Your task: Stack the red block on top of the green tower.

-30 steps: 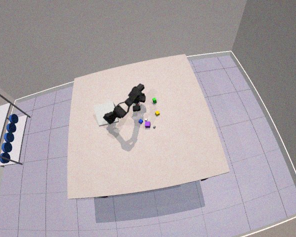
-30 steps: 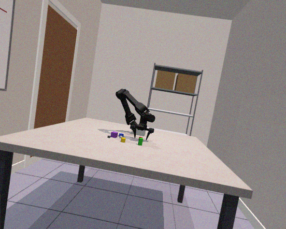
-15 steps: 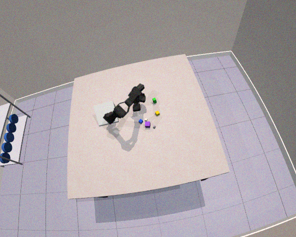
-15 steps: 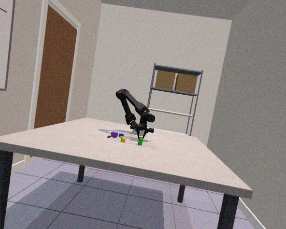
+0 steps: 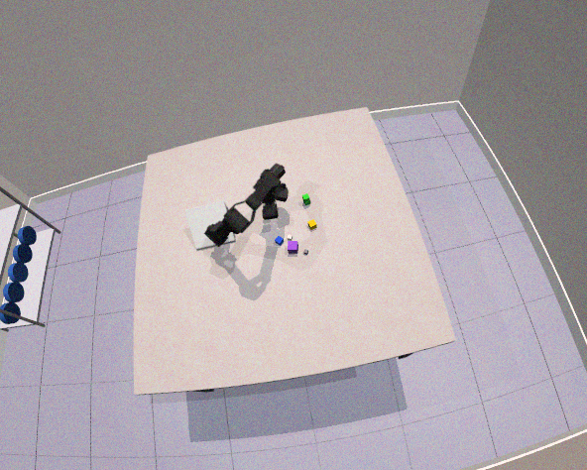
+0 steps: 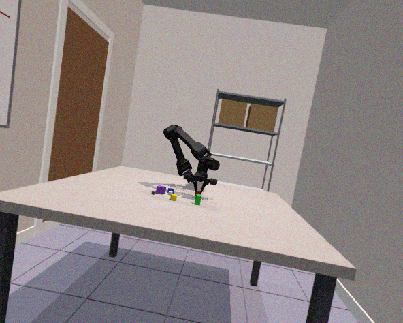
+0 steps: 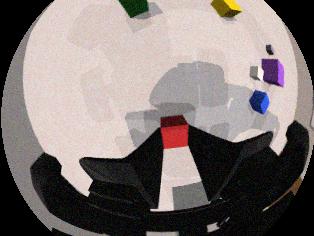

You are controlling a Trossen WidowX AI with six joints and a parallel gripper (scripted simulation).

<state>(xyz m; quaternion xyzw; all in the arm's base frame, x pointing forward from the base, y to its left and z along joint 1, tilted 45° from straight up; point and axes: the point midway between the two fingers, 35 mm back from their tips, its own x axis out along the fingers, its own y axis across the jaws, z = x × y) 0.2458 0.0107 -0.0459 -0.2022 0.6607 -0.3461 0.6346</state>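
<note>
The yellow block lies 150 mm ahead of my gripper tip, 130 mm to the right of it and 10 mm below it. Also, from my gripper tip: blue block (150 mm to the right, 10 mm below, 10 mm behind); then white cube (150 mm to the right, 40 mm ahead, 10 mm below); then red block (right at my gripper tip).
</note>
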